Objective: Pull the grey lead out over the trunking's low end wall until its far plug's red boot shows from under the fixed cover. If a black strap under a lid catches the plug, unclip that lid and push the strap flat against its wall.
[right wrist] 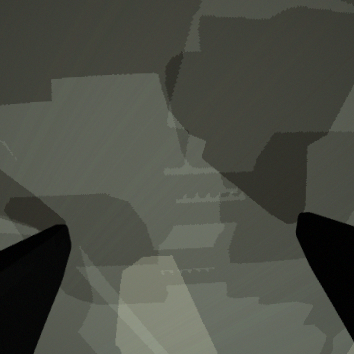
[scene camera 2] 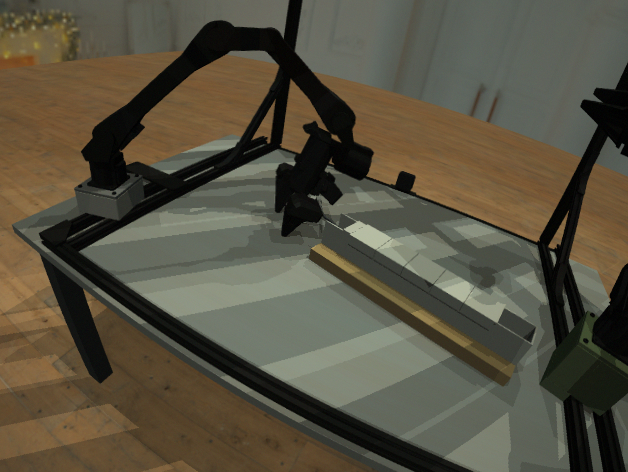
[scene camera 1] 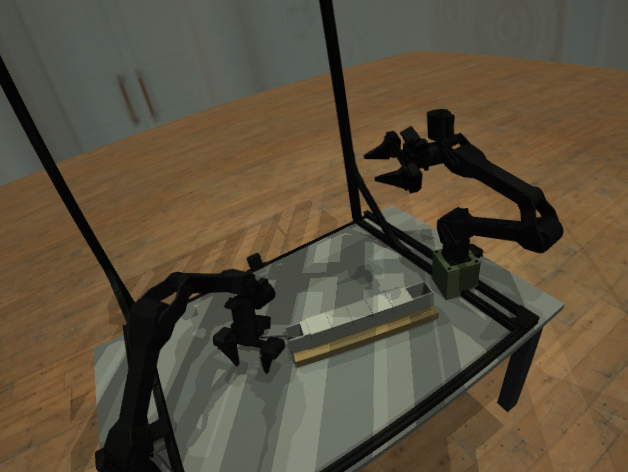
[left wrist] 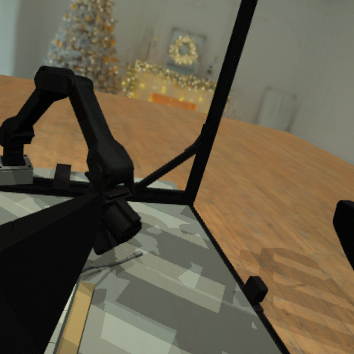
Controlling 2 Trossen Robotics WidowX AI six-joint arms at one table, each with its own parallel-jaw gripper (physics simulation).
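Frame: origin at the left arm's base, x ahead, y left, z up, level; metres.
Where they show: left gripper, fingertip midpoint: (scene camera 2: 588, 96) (scene camera 1: 369, 167) (left wrist: 218, 208); right gripper, fingertip midpoint: (right wrist: 184, 230) (scene camera 2: 280, 223) (scene camera 1: 252, 369); left arm's base, origin of the base link: (scene camera 2: 612, 343) (scene camera 1: 456, 256); right arm's base, origin of the base link: (scene camera 2: 109, 181) (left wrist: 12, 160).
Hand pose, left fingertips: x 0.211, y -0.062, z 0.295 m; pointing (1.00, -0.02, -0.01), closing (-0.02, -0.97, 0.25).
Things, the pixels of their top centre, and the offset from my left fingertips. "spot": a spot on its surface instead.
- grey trunking, middle of its top: (scene camera 2: 427, 269) (scene camera 1: 360, 309) dx +0.093, dy +0.133, dz -0.326 m
- thin grey lead, surface spot: (left wrist: 114, 263) spot: dx +0.382, dy +0.076, dz -0.392 m
- small black block, surface spot: (left wrist: 255, 289) (scene camera 2: 409, 180) (scene camera 1: 258, 259) spot: dx +0.361, dy -0.245, dz -0.360 m
The grey trunking (scene camera 1: 365, 320) (scene camera 2: 406, 290) lies across the table, with pale lids (scene camera 1: 317, 322) (scene camera 2: 370, 236) along its top. The thin grey lead (scene camera 1: 278, 336) (left wrist: 114, 263) comes out over the end wall nearest my right gripper; its free end rests on the table in the left wrist view. My right gripper (scene camera 1: 251, 368) (scene camera 2: 281, 223) (right wrist: 184, 230) is open, points down beside that end and partly hides the lead in the scene views. My left gripper (scene camera 1: 370, 167) (left wrist: 218, 208) is open, high above the table's far side. No red boot or black strap shows.
A wooden strip (scene camera 1: 365, 336) (scene camera 2: 411, 315) (left wrist: 77, 315) runs along the trunking's front side. The green arm base (scene camera 1: 459, 279) (scene camera 2: 583, 370) stands close to the trunking's other end. Black frame rails edge the table, with uprights behind. A small black block (scene camera 1: 255, 261) (scene camera 2: 405, 181) (left wrist: 255, 289) sits on the back edge.
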